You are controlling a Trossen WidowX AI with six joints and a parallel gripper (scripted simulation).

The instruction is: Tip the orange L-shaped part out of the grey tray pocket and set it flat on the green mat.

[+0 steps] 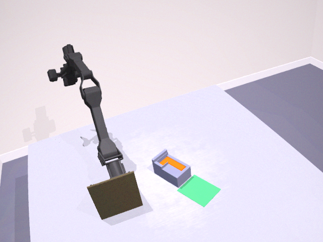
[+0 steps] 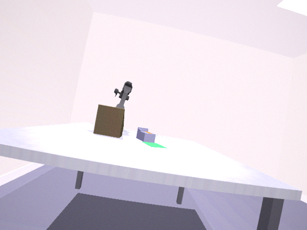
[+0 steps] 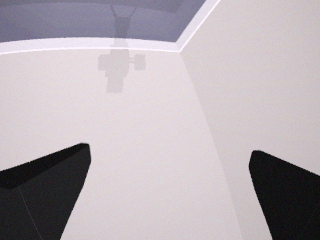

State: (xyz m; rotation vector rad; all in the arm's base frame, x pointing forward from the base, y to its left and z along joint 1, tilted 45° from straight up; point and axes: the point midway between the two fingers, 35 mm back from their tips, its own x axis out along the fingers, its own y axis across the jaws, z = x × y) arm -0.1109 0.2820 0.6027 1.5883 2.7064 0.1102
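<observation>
The orange L-shaped part is 360 mm ahead of my gripper tip, 620 mm to the right of it and 290 mm below it. Also, from my gripper tip: green mat (430 mm ahead, 770 mm to the right, 360 mm below).
</observation>
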